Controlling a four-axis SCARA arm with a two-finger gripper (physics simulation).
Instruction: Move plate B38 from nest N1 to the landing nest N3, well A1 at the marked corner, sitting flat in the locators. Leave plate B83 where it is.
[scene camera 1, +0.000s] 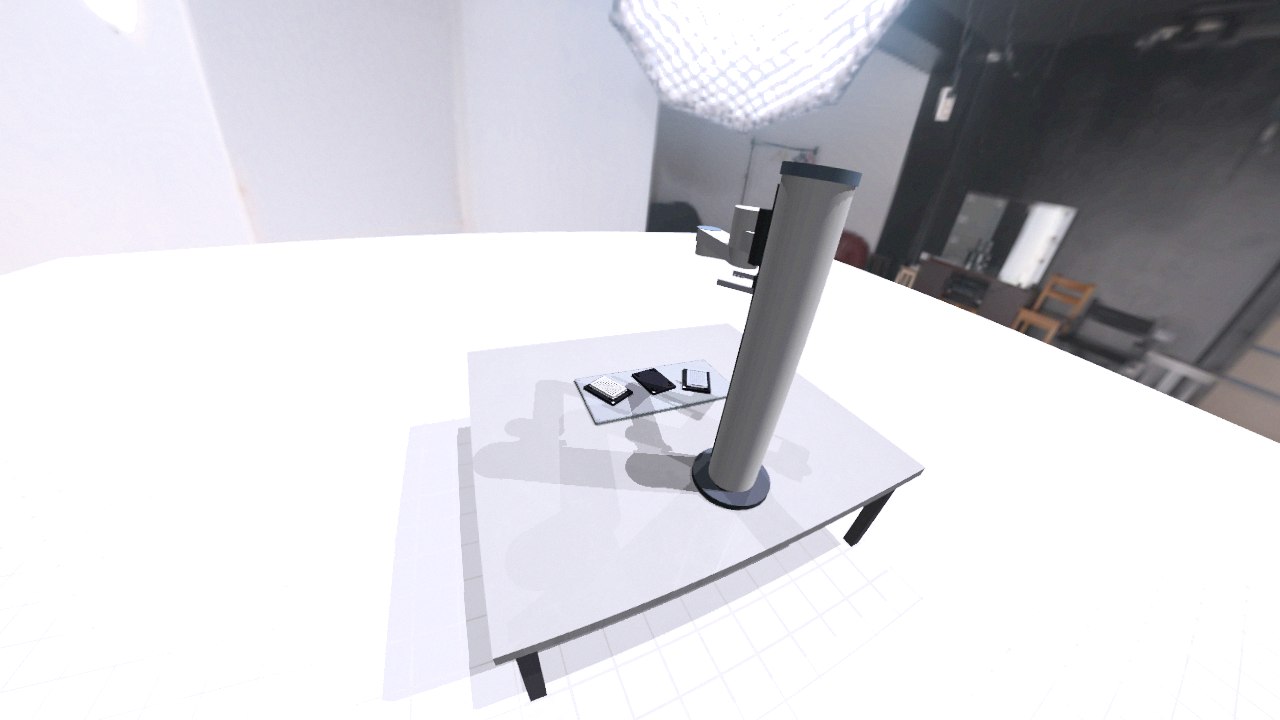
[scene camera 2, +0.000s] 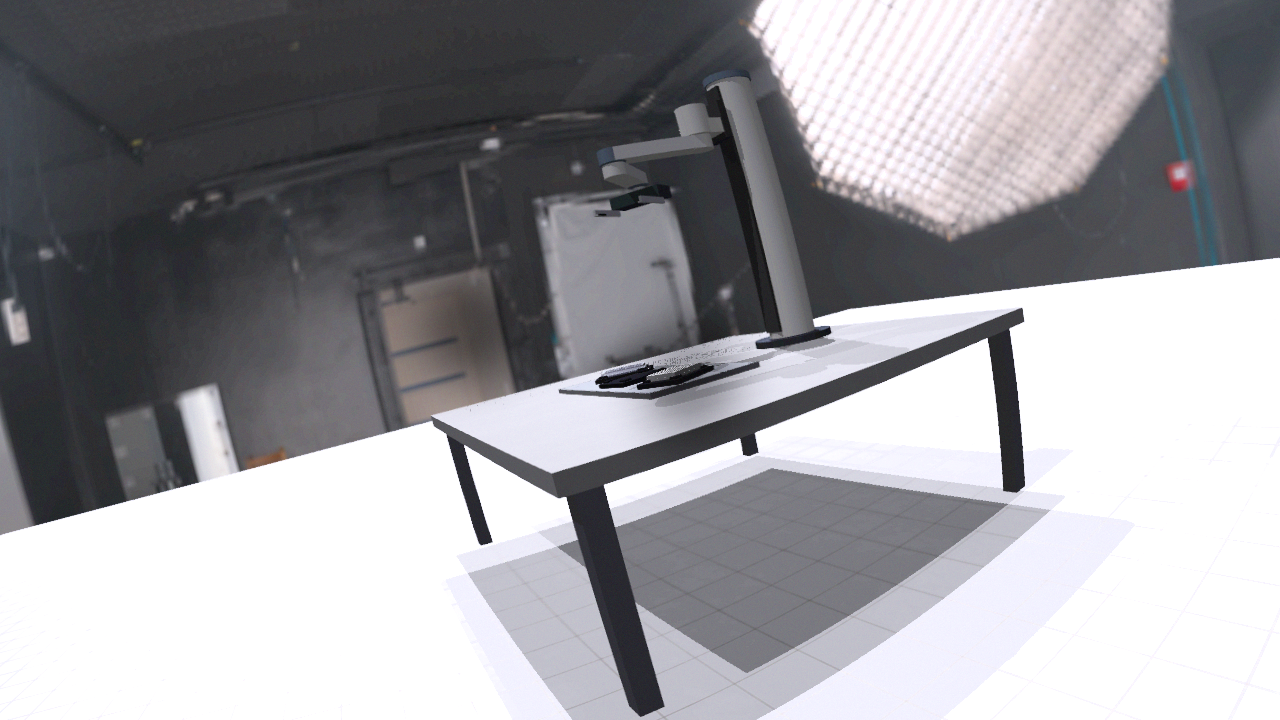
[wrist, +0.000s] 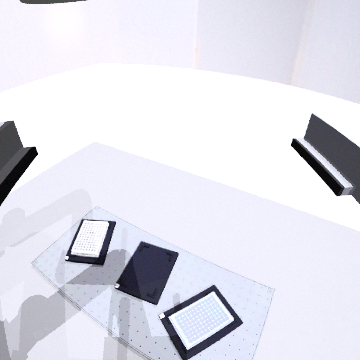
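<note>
One nest (scene camera 1: 619, 401) (wrist: 103, 254) bears a white well plate (scene camera 1: 608, 386) (scene camera 2: 677, 372) (wrist: 90, 238). An empty dark nest (scene camera 1: 653, 381) (wrist: 147, 272) with corner locators is in the middle. A third nest (wrist: 173, 338) bears a pale bluish well plate (scene camera 1: 696, 378) (wrist: 201, 320). Each nest has a small white corner mark in the wrist view. Both plates look flat. Labels are unreadable, so I cannot tell which plate is B38 or which nest is N1. My gripper (scene camera 1: 736, 280) (scene camera 2: 629, 206) (wrist: 166, 127) is open and empty, high above the nests. Well A1 cannot be made out.
The nests stand on a thin pale board (scene camera 1: 597, 415) (wrist: 255, 305) on the light table (scene camera 1: 537, 573) (scene camera 2: 510, 434) (wrist: 210, 220). The arm's thick grey column (scene camera 1: 771, 340) (scene camera 2: 771, 197) rises from a dark round base on the same table. Arm shadows fall across the board and table.
</note>
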